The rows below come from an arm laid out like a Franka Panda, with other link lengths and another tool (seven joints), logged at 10 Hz.
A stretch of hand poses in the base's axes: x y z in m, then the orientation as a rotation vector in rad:
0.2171, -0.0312, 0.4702, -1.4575, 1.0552, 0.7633
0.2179, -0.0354, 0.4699, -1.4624, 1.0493, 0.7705
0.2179, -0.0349, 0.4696, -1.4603, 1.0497, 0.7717
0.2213, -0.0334, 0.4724, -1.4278, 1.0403, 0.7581
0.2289, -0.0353, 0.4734, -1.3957, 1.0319, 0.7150
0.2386, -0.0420, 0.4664, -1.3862, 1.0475, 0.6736
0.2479, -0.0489, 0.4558, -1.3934, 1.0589, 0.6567
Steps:
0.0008, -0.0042, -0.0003, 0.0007, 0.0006, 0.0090
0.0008, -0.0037, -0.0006, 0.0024, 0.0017, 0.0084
0.0042, -0.0022, 0.0022, 0.0289, -0.0107, -0.0125
0.0118, -0.0041, 0.0032, 0.0476, -0.0414, -0.0503
0.0215, -0.0108, -0.0038, 0.0371, -0.0571, -0.0851
0.0308, -0.0177, -0.0144, 0.0218, -0.0610, -0.0953

